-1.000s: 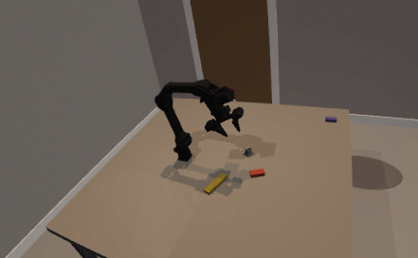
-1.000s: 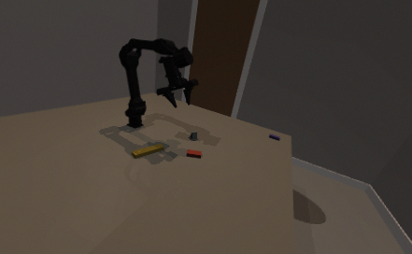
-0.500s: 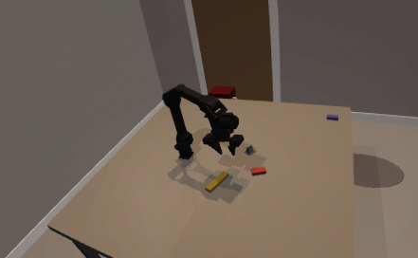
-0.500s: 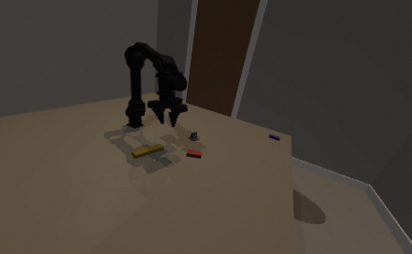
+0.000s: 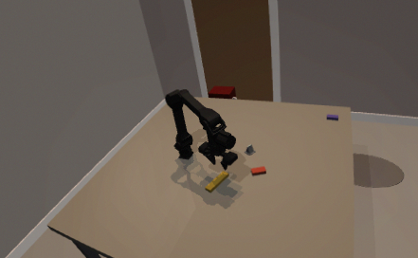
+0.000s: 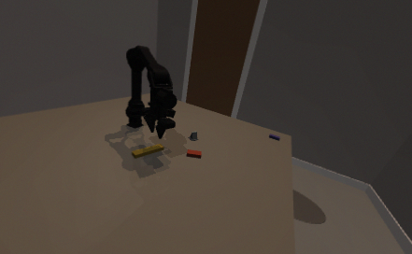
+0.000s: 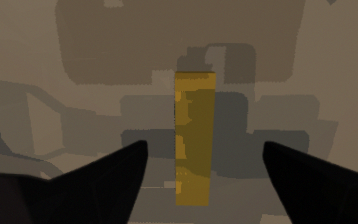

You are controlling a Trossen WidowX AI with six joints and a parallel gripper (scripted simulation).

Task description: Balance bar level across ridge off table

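Right now the yellow bar is 10 mm behind my gripper tip, 30 mm to the right of it and 70 mm below it. From my gripper tip the other things lie so: red block 160 mm ahead, 80 mm to the left, 70 mm below; then small purple block 480 mm ahead, 620 mm to the left, 70 mm below.
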